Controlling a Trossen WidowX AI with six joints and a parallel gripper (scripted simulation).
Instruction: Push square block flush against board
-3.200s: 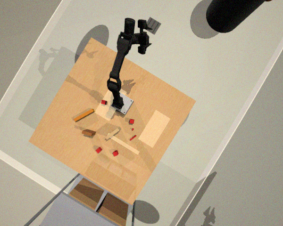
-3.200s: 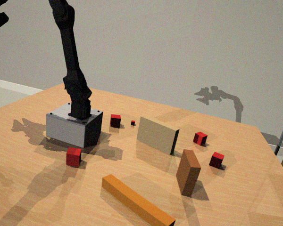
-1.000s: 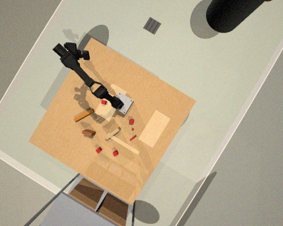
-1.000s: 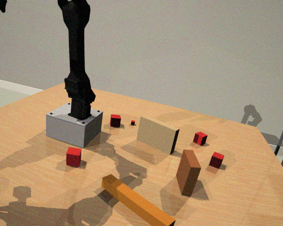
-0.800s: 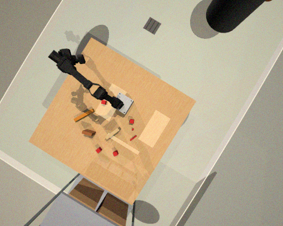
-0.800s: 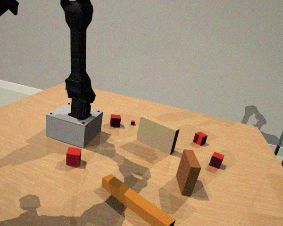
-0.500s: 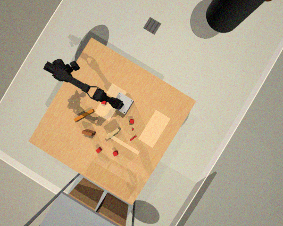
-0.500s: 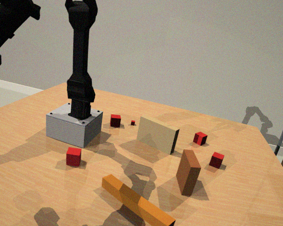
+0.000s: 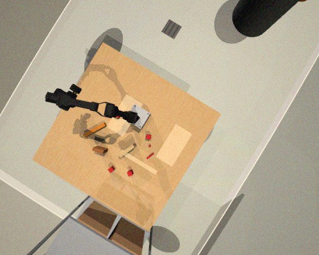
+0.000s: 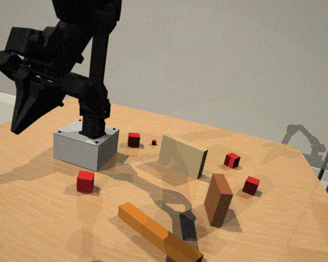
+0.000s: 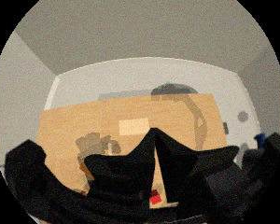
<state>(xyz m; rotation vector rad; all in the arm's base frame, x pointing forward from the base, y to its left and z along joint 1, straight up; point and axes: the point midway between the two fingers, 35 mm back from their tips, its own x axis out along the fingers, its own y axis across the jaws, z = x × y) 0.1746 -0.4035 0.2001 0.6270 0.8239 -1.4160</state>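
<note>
Right now my gripper tip is 8 cm short of the pale flat block, 56 cm to the right of it and 21 cm above it. Also, from my gripper tip: brown square block 25 cm ahead, 38 cm to the left, 21 cm below; long orange board 16 cm ahead, 21 cm to the left, 24 cm below; tiny red cube 7 cm behind, 68 cm to the left, 25 cm below.
</note>
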